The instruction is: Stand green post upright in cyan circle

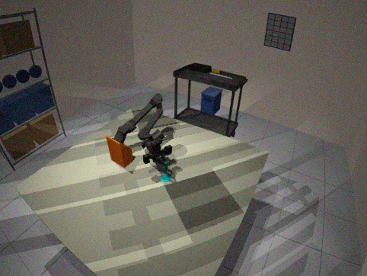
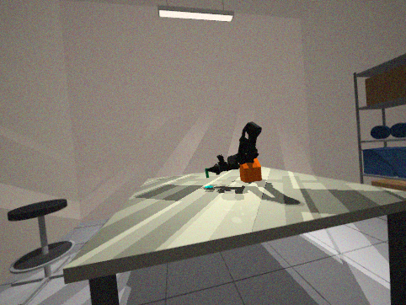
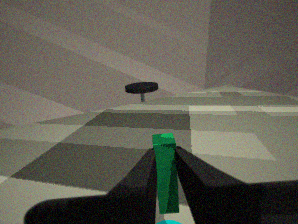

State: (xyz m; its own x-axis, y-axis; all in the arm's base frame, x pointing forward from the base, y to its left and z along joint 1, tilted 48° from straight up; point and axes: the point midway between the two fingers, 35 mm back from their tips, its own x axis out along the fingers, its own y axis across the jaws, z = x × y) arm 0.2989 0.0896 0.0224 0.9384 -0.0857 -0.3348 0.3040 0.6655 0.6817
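The cyan circle is 120 mm below my gripper tip. From my gripper tip the other things lie so: green post 20 mm below.
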